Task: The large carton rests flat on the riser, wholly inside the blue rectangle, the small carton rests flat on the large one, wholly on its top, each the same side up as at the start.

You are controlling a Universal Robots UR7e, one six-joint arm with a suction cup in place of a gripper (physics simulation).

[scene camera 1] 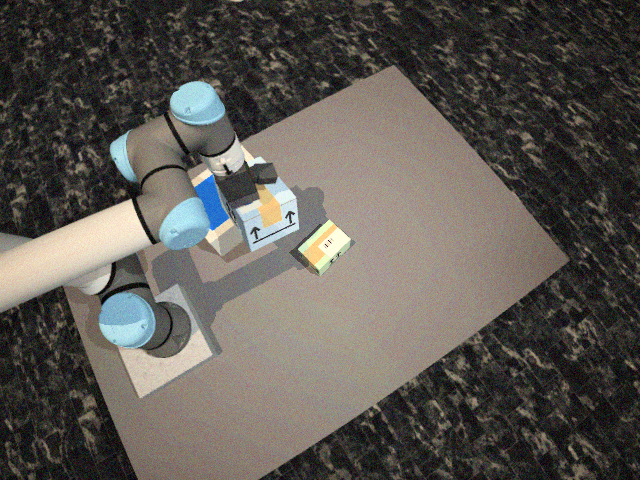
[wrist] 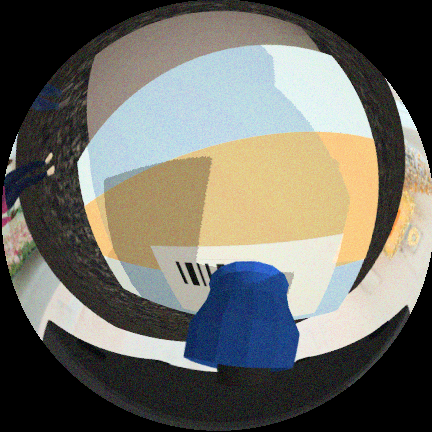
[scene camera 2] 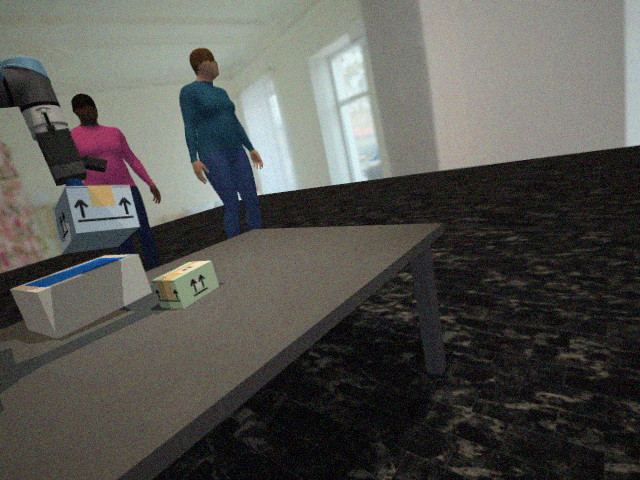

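Note:
The large carton [scene camera 1: 268,235] [scene camera 2: 103,211] [wrist: 200,100] is pale blue with orange tape, a barcode label on top and side arrows pointing up. My suction gripper [scene camera 2: 75,182] [wrist: 250,270] is on its top face, near the label, and holds it in the air. In the second scene view a gap shows between the carton and the cream riser [scene camera 1: 227,237] [scene camera 2: 87,299]. The blue rectangle [scene camera 1: 210,201] [scene camera 2: 77,270] on the riser's top is partly hidden by carton and arm in the first scene view. The small green carton [scene camera 1: 325,248] [scene camera 2: 191,284] rests flat on the table, label up, beside the riser.
The grey-brown table [scene camera 1: 413,258] [scene camera 2: 310,268] bears the riser, the small carton and the arm's pale base plate [scene camera 1: 170,369]. Two people, one in pink [scene camera 2: 103,149] and one in teal [scene camera 2: 211,118], stand beyond the table.

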